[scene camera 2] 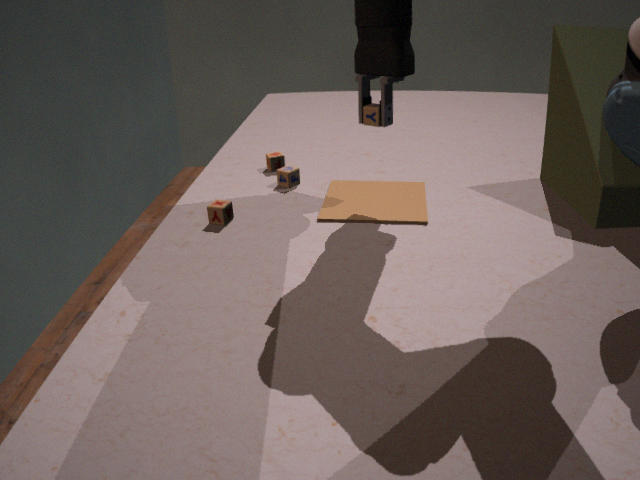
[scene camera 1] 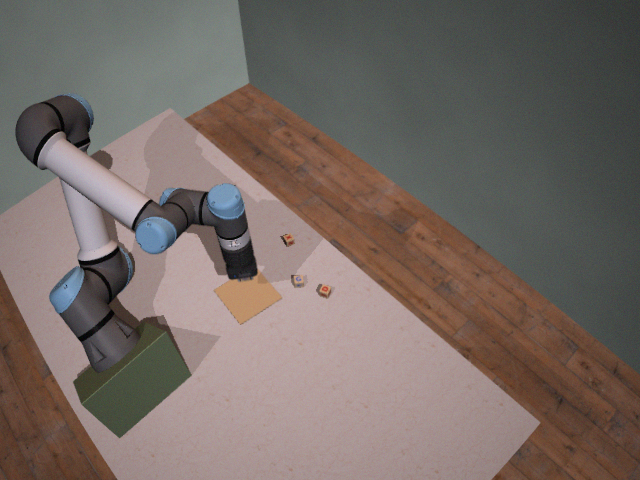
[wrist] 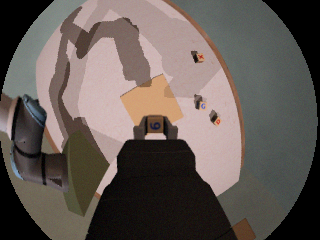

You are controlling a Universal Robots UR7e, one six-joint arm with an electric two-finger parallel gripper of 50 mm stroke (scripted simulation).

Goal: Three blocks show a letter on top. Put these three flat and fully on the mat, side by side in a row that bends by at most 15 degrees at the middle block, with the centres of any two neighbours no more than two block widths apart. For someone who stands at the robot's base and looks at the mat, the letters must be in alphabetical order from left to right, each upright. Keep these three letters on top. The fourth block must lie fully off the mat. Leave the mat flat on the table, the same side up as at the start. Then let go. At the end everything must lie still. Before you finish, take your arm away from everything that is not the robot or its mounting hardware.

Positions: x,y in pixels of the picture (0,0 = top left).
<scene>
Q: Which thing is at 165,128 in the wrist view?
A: The gripper.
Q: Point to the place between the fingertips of the gripper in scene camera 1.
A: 245,277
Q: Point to a mat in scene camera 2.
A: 392,202
</scene>
